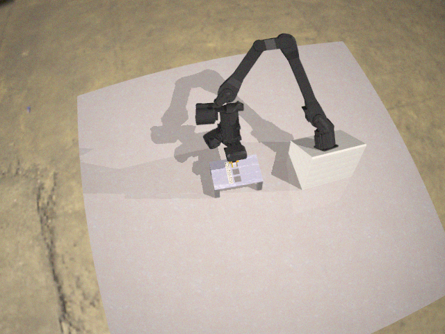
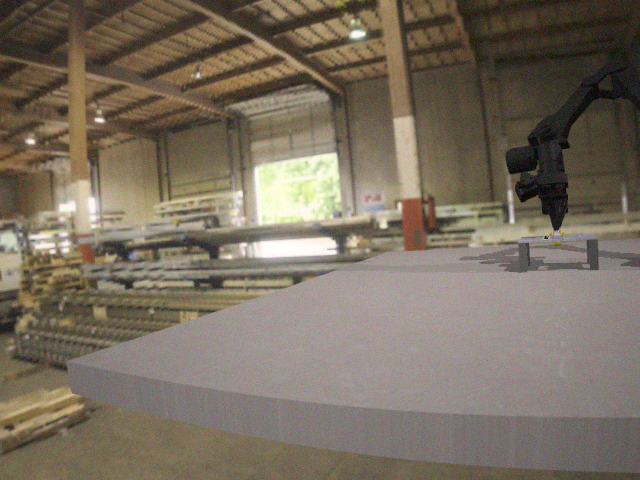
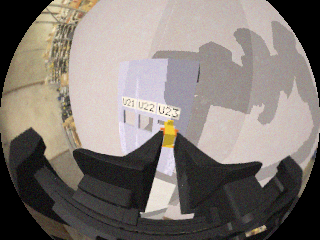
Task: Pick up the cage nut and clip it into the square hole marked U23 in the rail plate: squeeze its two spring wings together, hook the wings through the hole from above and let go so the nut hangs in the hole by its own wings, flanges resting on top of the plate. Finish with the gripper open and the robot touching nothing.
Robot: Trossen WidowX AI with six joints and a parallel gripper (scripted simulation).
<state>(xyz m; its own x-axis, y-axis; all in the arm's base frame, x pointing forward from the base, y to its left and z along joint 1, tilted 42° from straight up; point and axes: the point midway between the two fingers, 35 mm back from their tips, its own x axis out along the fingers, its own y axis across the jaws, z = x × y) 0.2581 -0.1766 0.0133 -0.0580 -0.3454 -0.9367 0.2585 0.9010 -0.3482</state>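
My gripper tip is now 10 mm above the cage nut. From my gripper tip the other things lie so: label 30 mm ahead, 30 mm to the left, 10 mm below.
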